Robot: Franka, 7 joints.
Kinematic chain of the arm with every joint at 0, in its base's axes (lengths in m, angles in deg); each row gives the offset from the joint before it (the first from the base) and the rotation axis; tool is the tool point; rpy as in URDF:
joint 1: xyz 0 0 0.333 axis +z
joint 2: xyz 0 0 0 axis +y
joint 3: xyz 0 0 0.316 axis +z
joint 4: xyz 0.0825 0 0 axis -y
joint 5: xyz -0.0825 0 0.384 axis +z
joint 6: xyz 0 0 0 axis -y
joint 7: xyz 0.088 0 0 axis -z
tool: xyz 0 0 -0.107 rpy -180 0 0
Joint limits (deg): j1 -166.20..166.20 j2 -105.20..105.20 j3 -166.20..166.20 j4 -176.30..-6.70 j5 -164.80..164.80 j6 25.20..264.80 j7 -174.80..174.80
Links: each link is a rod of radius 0.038 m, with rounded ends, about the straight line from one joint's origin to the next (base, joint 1, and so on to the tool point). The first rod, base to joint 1, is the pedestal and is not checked.
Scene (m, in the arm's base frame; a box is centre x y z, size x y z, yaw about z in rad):
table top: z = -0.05
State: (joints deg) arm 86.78 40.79 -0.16 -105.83 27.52 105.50 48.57
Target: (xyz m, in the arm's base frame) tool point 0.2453 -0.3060 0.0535
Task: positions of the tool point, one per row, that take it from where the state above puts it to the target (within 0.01 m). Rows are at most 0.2 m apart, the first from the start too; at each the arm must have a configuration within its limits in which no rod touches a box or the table.
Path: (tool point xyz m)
1: 0.1617 0.4561 0.0828
2: 0.2768 0.3201 0.0852
3: 0.3567 0.1643 0.0437
4: 0.3750 -0.0084 0.0249
5: 0.3340 -0.1720 0.0288
6: 0.2453 -0.3060 0.0535

